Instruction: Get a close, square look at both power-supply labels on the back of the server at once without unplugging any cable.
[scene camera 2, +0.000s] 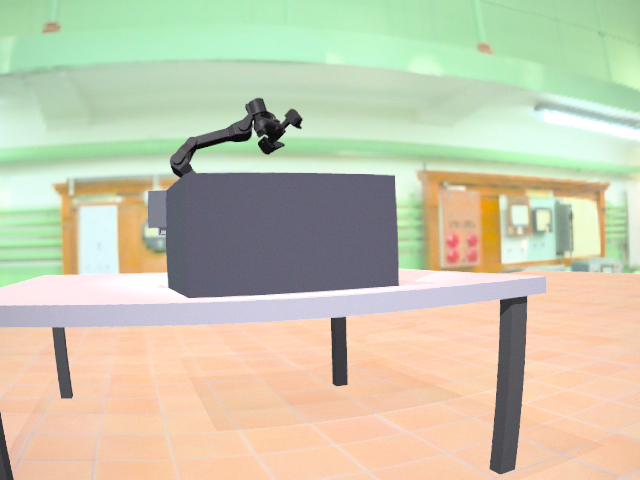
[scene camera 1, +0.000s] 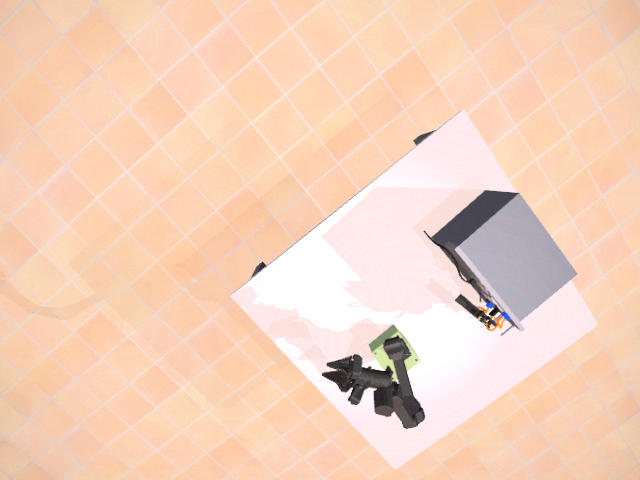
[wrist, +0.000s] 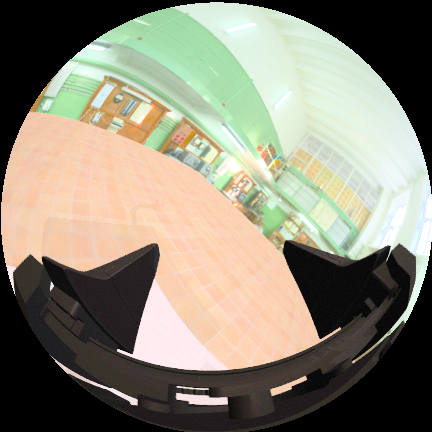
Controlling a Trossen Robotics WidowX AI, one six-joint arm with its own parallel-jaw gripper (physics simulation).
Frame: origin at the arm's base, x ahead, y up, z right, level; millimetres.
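Seen in the pictures: gripper, fingertip midpoint: (scene camera 2: 292, 136) (scene camera 1: 324, 369) (wrist: 223, 249); arm's base, link origin: (scene camera 1: 401, 352).
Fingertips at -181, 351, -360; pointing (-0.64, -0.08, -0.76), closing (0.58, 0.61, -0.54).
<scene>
Pixels of each thing's top centre, then the offset from my fingertips to it, as dx, dy, dz. "*": a spot on its surface instead.
- dark elongated piece, surface spot: (scene camera 1: 467, 303) * +532, -324, +340
- small grey block, surface spot: (scene camera 2: 157, 209) * +651, -302, +534
The server (scene camera 1: 516, 258) (scene camera 2: 289, 232) is a large grey box on the right part of the table. In scene camera 1, its cabled side faces the arm, with black cables (scene camera 1: 455, 260), orange cables (scene camera 1: 491, 325) and blue connectors (scene camera 1: 489, 305) along it. The power-supply labels cannot be made out in the scene views, and the server does not show in the wrist view. My gripper (scene camera 1: 325, 369) (scene camera 2: 291, 135) (wrist: 223, 249) is open and empty. It is raised near the table's left edge, well away from the server and pointing away from it.
The arm stands on a green base plate (scene camera 1: 383, 356) on the white table (scene camera 1: 465, 387) (scene camera 2: 258, 314) (wrist: 165, 332). A dark elongated piece (scene camera 1: 467, 303) is beside the orange cables. A small grey block (scene camera 2: 157, 209) sticks out at the server's left in scene camera 2. Tiled floor surrounds the table.
</scene>
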